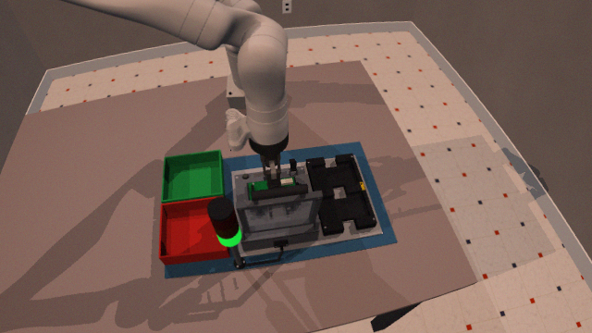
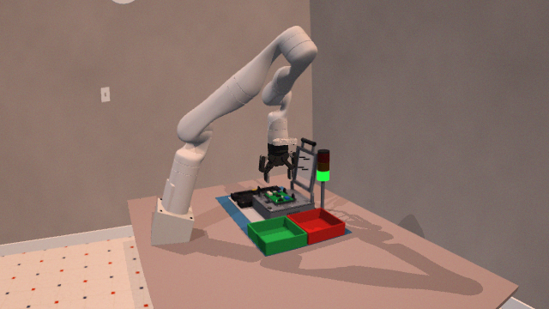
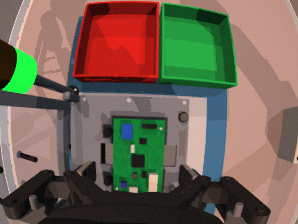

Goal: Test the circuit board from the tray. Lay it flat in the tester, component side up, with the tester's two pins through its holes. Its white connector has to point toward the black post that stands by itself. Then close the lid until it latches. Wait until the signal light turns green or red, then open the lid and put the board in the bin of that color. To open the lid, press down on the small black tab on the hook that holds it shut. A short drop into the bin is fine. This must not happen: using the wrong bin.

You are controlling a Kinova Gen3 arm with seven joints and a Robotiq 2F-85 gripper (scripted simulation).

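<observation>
My hand is 70 mm above the green circuit board. Also, from my hand: green bin (170 mm to the right, 140 mm behind, 130 mm below); red bin (200 mm to the right, 130 mm below); tester lid (110 mm ahead, 40 mm above, 20 mm to the right).
</observation>
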